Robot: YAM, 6 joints.
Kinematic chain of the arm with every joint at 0, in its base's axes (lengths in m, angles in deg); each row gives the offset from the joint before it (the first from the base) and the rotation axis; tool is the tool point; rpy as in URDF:
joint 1: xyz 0 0 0.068 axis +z
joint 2: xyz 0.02 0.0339 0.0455 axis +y
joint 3: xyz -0.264 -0.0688 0 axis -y
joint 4: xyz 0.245 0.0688 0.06 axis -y
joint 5: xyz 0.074 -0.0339 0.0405 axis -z
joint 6: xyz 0.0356 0 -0.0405 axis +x
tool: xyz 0 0 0 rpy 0 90 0
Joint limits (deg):
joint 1: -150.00..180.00
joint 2: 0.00..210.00
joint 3: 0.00..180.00
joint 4: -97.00..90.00
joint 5: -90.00..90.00
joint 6: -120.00..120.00
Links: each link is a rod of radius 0.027 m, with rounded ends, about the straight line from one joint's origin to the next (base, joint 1, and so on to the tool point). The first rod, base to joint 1, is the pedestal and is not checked.
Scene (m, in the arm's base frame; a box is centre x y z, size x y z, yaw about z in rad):
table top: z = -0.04
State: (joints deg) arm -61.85 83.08 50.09 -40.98 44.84 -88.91
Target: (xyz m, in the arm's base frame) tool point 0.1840 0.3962 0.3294
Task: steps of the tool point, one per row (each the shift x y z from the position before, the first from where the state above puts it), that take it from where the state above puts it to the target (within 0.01 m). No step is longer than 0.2 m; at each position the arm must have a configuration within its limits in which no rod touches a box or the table.
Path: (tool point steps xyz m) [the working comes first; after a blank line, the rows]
Joints at the target: -118.83 0.00 136.18 -62.66 56.99 -88.91
Straight joint move there: clear.

1: -0.0456 0.0003 0.1279
2: -0.0531 0.0736 0.1173
3: -0.0267 0.1379 0.0752
4: 0.0242 0.1690 0.0098
5: 0.0777 0.1541 -0.0649
6: 0.1099 0.0969 -0.1330

